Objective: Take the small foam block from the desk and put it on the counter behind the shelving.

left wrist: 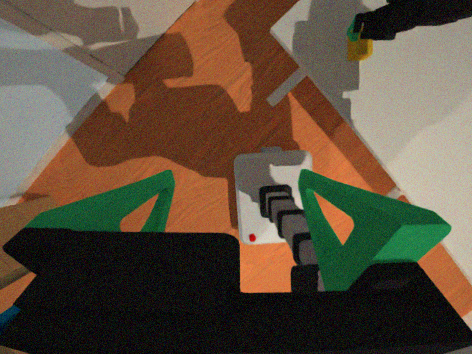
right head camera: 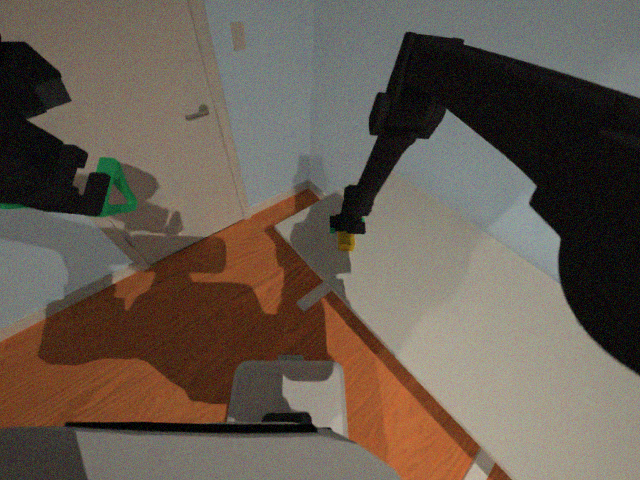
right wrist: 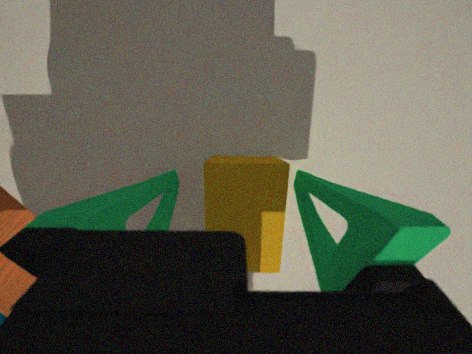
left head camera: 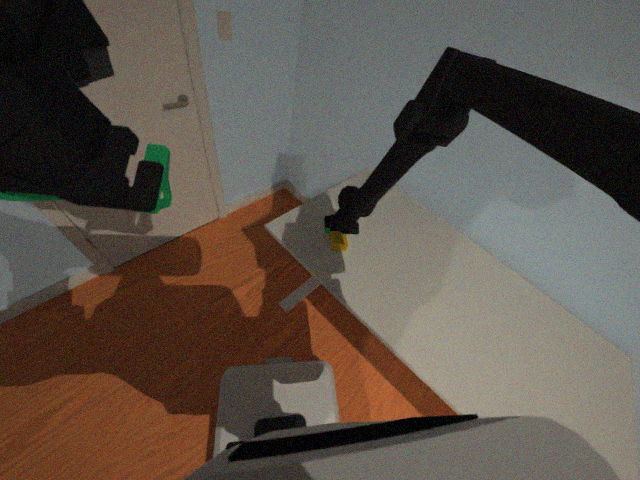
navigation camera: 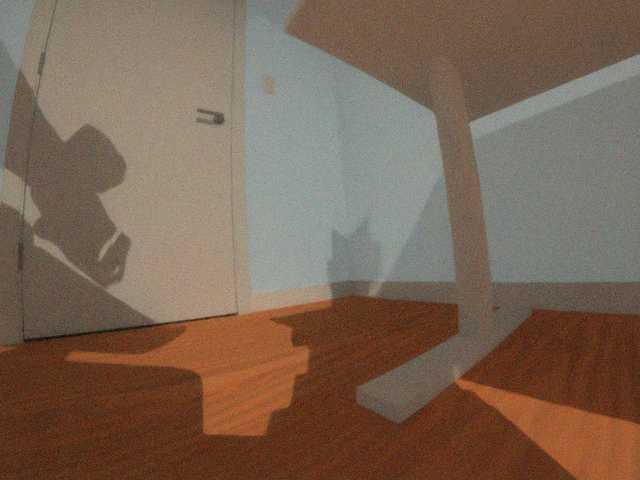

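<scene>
The small yellow foam block is on the pale desk, near its far corner, partly in shadow. My right gripper is open over the block. In the right wrist view its green fingertips stand on either side of the block, with a gap on each side; the black gripper body hides the block's lower part. My left gripper is open and empty, away from the desk, above the robot's base. The counter and the shelving do not show.
A closed door stands at the left. Walls meet in the corner beyond the desk. The desk's leg and grey foot stand on the wooden floor. The robot's light base shows beside the desk edge.
</scene>
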